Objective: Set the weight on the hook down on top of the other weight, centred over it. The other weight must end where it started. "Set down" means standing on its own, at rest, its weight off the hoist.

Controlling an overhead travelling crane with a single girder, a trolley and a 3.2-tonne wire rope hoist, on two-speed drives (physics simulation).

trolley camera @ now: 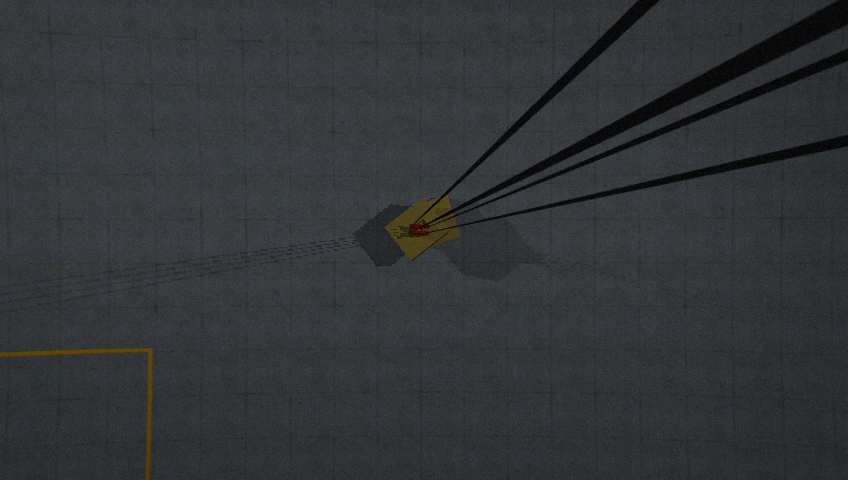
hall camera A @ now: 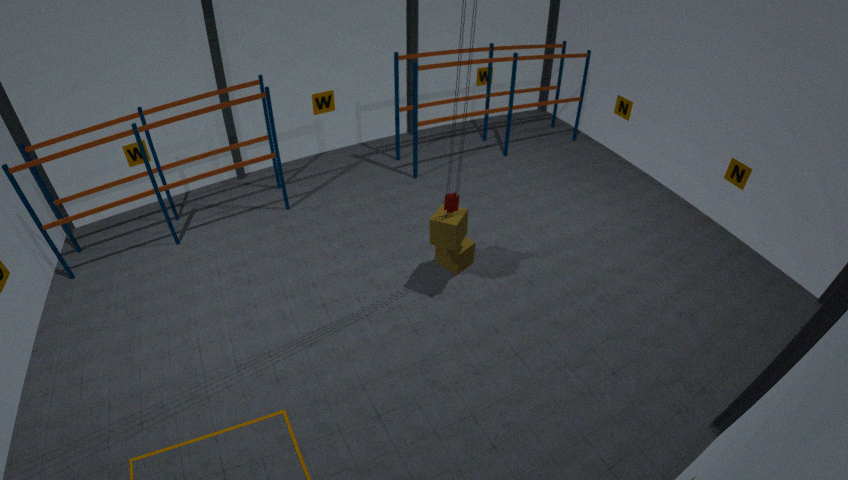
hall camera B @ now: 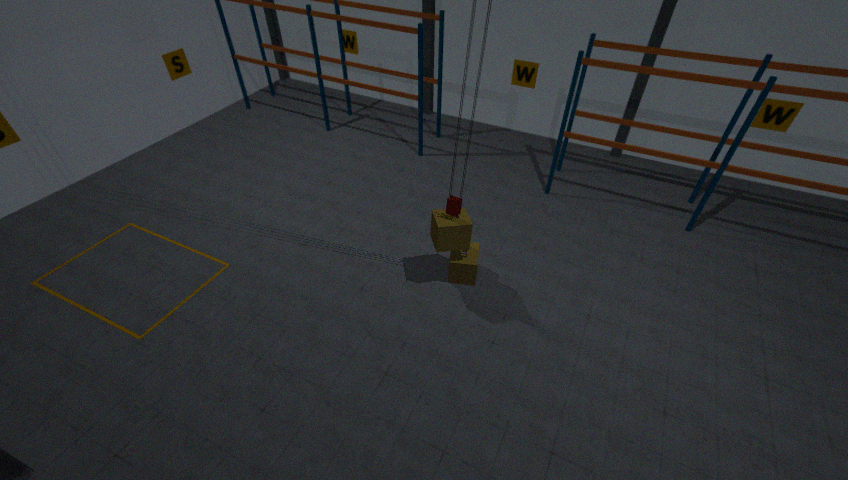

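The upper yellow weight (hall camera A: 446, 230) (hall camera B: 452, 233) (trolley camera: 409, 242) hangs upright on my hook, below the red hook block (hall camera A: 451, 202) (hall camera B: 454, 205) (trolley camera: 419, 229). The other yellow weight (hall camera A: 465, 256) (hall camera B: 464, 271) (trolley camera: 452, 224) stands on the floor. The upper weight partly overlaps it and is off centre, shifted left in all three views. In the trolley camera the two weights are turned differently about the vertical, and a strip of the lower one shows at the right. Part of the lower weight's top is hidden. I cannot tell how large the gap between them is.
Two blue and orange racks (hall camera A: 414, 136) (hall camera B: 420, 89) stand along the W wall, behind the weights. A yellow floor outline (hall camera A: 208, 435) (hall camera B: 179, 244) (trolley camera: 149, 410) lies away from the weights, at the left in hall camera B. Shadows fall on both sides of the weights.
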